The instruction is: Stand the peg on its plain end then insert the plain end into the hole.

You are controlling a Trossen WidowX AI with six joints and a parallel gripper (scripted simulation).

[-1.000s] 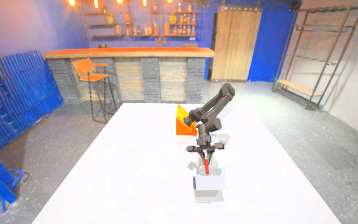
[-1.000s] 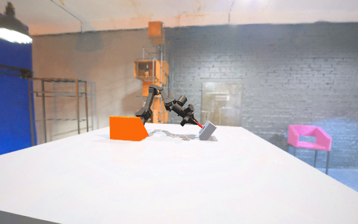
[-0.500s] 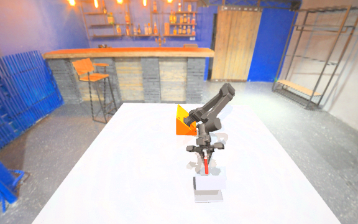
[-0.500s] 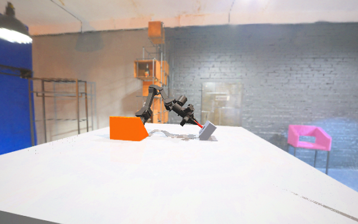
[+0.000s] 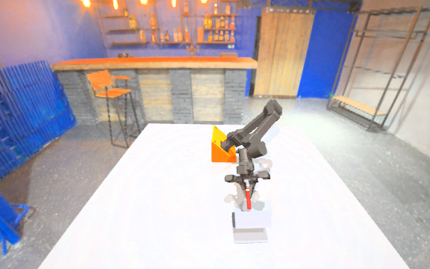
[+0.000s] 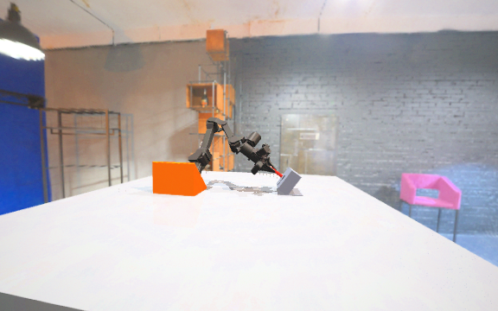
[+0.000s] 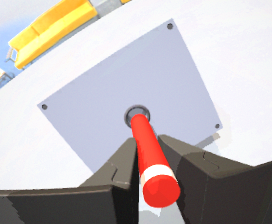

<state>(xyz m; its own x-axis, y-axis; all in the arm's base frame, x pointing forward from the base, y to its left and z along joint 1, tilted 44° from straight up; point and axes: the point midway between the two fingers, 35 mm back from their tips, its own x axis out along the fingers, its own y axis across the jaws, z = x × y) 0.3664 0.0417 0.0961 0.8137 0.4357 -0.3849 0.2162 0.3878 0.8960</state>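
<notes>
Right now the red peg is 1 cm behind my gripper tip and 1 cm above it. The rest, counted from my gripper tip: grey sloped panel: 6 cm ahead, 4 cm below.
</notes>
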